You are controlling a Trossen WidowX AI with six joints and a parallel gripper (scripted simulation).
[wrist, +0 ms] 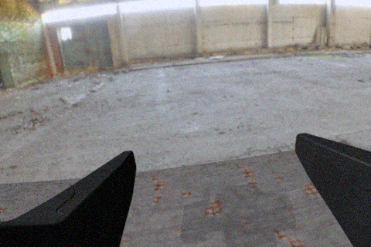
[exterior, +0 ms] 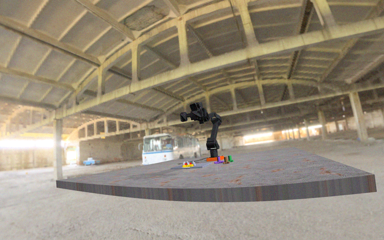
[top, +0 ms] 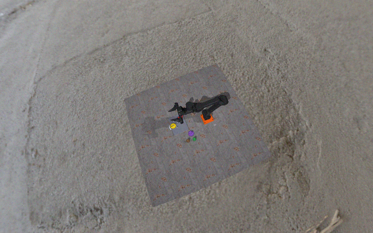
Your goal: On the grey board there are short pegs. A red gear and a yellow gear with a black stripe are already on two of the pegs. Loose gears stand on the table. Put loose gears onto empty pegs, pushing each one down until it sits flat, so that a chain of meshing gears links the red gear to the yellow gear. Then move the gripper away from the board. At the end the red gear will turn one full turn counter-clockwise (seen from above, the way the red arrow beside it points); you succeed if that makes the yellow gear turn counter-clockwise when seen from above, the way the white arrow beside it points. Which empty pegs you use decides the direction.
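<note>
The purple gear is 14 cm behind my gripper tip, 12 cm to the left of it and 32 cm below it. The rest, counted from my gripper tip: red gear (8 cm behind, 8 cm to the right, 32 cm below); brown gear (8 cm behind, 19 cm to the left, 32 cm below); green gear (15 cm behind, 19 cm to the left, 32 cm below).
</note>
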